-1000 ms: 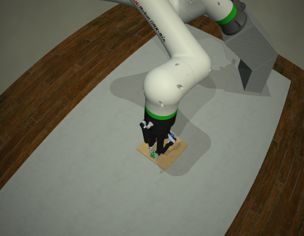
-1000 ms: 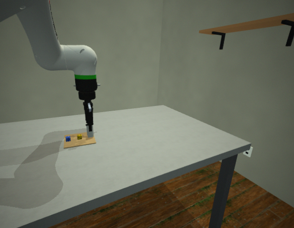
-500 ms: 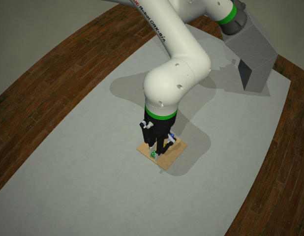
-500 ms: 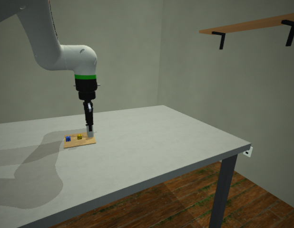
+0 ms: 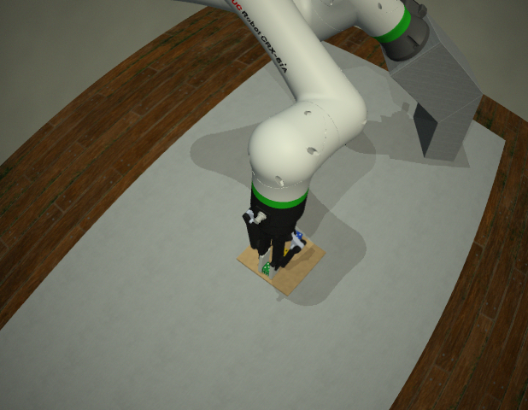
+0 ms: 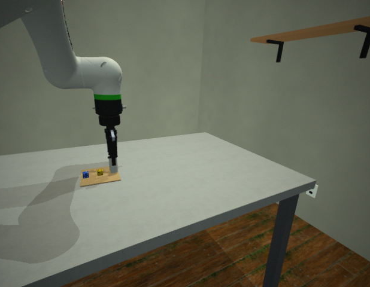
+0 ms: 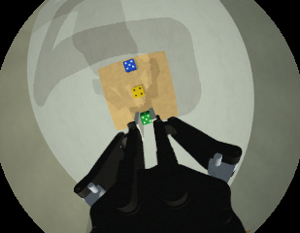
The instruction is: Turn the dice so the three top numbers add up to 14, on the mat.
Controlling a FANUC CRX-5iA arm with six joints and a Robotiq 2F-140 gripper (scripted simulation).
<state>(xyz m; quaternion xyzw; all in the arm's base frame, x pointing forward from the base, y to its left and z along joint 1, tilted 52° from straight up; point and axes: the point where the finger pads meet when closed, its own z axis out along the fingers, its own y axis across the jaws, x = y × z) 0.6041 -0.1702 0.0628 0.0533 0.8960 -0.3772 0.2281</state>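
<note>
Right now my hand is 2 cm above the green die. Also, from my hand: yellow die 5 cm behind, 3 cm below, 2 cm to the left; then tan mat 5 cm behind, 4 cm below, 2 cm to the left; then blue die 10 cm behind, 3 cm to the left, 3 cm below.
</note>
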